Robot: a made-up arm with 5 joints.
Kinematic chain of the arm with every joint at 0, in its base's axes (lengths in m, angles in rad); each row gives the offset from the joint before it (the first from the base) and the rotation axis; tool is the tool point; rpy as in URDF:
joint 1: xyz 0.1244 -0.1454 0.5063 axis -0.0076 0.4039 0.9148
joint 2: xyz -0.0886 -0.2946 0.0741 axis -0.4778 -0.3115 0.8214
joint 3: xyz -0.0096 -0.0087 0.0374 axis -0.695 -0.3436 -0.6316
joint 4: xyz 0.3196 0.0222 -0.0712 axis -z
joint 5: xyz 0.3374 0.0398 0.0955 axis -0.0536 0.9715 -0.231
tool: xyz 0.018 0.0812 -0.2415 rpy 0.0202 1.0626 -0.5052
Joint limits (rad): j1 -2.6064..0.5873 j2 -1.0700..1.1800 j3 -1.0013..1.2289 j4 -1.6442..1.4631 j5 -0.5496..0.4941
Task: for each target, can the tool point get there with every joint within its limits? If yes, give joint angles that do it. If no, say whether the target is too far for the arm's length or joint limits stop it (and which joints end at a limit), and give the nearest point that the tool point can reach.
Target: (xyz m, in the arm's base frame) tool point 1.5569 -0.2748 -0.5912
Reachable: no: too far | nearest point 0.8295 -0.3732 0.0629 | short by 0.983 m
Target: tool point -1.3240 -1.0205 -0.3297
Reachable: no: too far | nearest point -0.7836 -0.6396 0.1047 | short by 0.791 m
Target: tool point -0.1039 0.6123 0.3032
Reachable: no: joint limits stop it (at a limit: joint 1, joint 3, joint 4) | nearest point -0.2656 0.6941 0.1789 | short by 0.220 m
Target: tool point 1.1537 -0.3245 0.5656
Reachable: no: joint limits stop it (at a limit: joint 1, joint 5) | nearest point 1.0360 -0.3409 0.5717 | short by 0.119 m
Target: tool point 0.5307 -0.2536 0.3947
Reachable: yes | joints 0.0461 -0.5399 -0.1009 -0.7348 0.3666
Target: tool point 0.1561 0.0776 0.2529
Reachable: yes | joints 0.0485 0.9334 -0.7531 0.3904 0.3943
